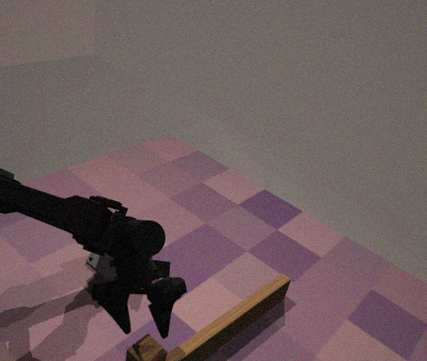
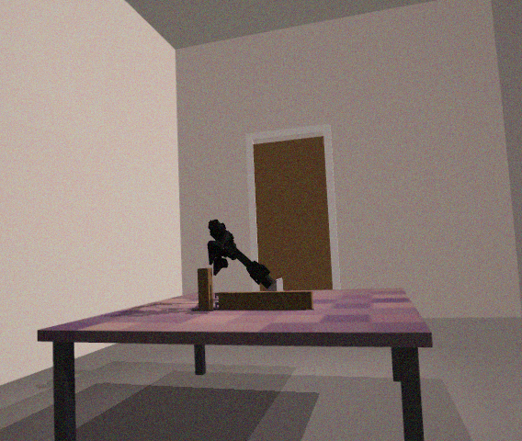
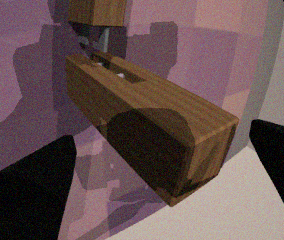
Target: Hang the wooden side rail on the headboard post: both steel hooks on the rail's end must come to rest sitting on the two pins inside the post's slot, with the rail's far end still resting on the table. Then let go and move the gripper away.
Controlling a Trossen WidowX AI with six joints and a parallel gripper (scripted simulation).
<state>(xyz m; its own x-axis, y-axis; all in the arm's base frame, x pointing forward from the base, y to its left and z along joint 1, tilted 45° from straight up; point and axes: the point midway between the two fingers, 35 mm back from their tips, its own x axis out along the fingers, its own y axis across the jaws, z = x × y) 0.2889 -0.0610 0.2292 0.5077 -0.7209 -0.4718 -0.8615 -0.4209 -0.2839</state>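
My gripper tip is now 30 mm short of the upright headboard post, 20 mm to the left of it and 80 mm above it.
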